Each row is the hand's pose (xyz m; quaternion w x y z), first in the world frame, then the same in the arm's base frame.
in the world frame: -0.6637 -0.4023 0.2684 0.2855 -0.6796 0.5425 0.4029
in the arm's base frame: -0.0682 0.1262 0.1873 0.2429 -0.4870 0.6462 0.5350
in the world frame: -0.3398 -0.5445 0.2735 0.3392 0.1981 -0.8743 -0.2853
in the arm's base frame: 0.1806 -0.0791 0.0419 0.4749 0.0426 -0.7781 -0.4089
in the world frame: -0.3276 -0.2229 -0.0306 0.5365 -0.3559 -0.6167 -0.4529
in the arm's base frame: 0.1486 0.2776 -0.2185 0.6197 -0.4877 -0.4099 -0.4583
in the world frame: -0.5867 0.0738 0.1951 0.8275 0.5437 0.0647 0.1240
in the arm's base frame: 0.0912 0.5814 0.1140 0.7700 0.6068 0.1724 -0.0956
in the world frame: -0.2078 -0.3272 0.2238 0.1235 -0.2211 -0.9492 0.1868
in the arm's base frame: 0.3313 0.1112 -0.0486 0.3631 -0.2797 -0.8741 0.1613
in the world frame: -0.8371 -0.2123 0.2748 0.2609 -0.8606 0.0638 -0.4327
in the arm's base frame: -0.1684 0.3445 0.2796 0.2342 -0.9047 0.2466 -0.2565
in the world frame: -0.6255 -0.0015 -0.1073 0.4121 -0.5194 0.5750 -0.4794
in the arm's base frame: -0.0867 0.5654 -0.1443 0.2432 -0.5154 0.7356 -0.3663
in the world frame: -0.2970 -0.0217 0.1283 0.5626 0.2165 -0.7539 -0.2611
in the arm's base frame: 0.2924 0.4399 -0.0783 0.6662 0.0927 -0.6162 -0.4097
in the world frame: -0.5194 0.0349 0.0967 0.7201 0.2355 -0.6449 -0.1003
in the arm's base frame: 0.0995 0.5457 -0.0059 0.8127 0.1683 -0.4875 -0.2713
